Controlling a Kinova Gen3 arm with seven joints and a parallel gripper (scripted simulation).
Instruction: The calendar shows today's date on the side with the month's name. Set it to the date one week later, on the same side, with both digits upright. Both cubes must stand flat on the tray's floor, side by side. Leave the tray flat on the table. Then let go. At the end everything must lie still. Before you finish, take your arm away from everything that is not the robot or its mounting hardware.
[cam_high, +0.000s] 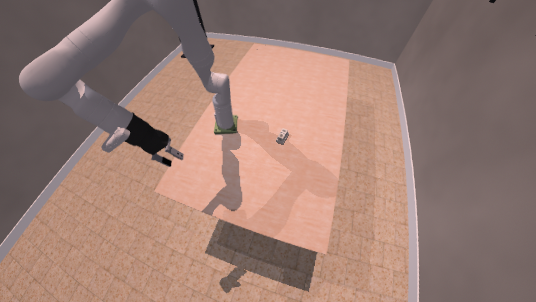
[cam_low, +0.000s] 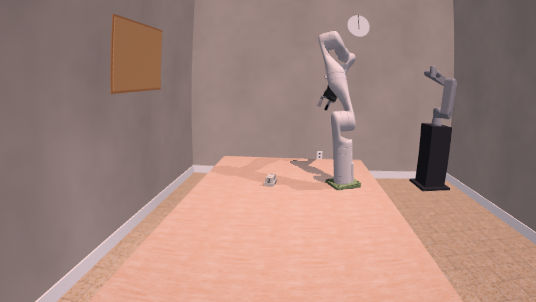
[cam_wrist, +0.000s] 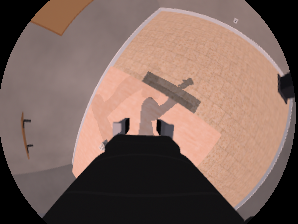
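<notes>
The tray lies 39 cm to the left of my hand, 33 cm below it and 29 cm ahead of it.
</notes>
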